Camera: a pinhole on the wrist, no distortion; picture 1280 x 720 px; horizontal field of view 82.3 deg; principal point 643.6 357.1 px. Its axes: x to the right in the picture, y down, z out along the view. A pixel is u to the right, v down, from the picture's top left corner.
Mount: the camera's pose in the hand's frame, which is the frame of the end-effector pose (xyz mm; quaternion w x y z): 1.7 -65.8 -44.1 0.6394 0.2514 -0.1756 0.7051
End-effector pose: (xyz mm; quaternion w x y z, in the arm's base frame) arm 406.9 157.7 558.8 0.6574 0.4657 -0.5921 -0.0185
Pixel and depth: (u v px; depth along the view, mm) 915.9 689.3 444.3
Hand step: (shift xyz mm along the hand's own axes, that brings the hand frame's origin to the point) -149.3 -208.6 427.2
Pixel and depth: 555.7 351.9 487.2
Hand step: 71.7 -390.2 317.4
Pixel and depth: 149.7 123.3 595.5
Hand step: 289.8 -708.4 192.8
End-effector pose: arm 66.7 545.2 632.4 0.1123 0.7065 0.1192 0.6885
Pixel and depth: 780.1 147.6 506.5
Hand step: 205.7 -259.8 411.1
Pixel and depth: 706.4 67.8 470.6
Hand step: 244.6 -278.4 347.6
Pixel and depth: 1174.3 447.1 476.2
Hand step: -13.7 -63.2 546.7
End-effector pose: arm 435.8 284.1 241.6 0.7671 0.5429 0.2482 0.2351
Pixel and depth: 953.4 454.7 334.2
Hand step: -6.9 -146.4 312.4
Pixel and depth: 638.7 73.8 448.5
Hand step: 231.9 -302.5 305.5
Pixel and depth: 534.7 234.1 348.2
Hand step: 107.7 -299.0 204.3
